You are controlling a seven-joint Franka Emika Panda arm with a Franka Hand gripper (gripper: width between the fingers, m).
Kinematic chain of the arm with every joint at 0, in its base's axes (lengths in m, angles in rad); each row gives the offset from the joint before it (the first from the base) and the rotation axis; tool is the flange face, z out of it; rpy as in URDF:
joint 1: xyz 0 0 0.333 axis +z
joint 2: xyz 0 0 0 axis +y
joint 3: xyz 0 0 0.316 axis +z
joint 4: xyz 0.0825 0 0 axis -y
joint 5: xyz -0.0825 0 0.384 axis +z
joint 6: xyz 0 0 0 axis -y
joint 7: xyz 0.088 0 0 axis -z
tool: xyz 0 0 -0.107 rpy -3.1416 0 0
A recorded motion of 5 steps. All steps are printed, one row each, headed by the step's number.
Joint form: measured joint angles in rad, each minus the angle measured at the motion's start. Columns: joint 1, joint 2, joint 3, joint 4, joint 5, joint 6, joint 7.
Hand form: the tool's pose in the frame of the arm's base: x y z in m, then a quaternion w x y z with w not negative. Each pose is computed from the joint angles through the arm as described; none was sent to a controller.
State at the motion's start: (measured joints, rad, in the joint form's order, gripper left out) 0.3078 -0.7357 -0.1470 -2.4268 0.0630 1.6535 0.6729
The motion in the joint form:
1: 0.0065 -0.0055 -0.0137 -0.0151 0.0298 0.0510 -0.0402
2: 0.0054 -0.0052 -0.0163 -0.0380 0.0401 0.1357 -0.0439
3: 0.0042 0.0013 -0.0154 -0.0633 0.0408 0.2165 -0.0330
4: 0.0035 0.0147 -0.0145 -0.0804 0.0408 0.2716 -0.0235
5: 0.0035 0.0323 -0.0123 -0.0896 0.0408 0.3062 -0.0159
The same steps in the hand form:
1: 0.3253 0.0498 0.5452 0.09082 -0.96994 0.22189 0.04172
2: 0.3325 0.0502 0.5417 0.10808 -0.96790 0.22636 0.01575
3: 0.3396 0.0513 0.5349 0.11686 -0.96465 0.23613 -0.00637
4: 0.3457 0.0526 0.5273 0.12028 -0.96214 0.24394 -0.01774
5: 0.3511 0.0546 0.5202 0.11990 -0.96075 0.24920 -0.02181

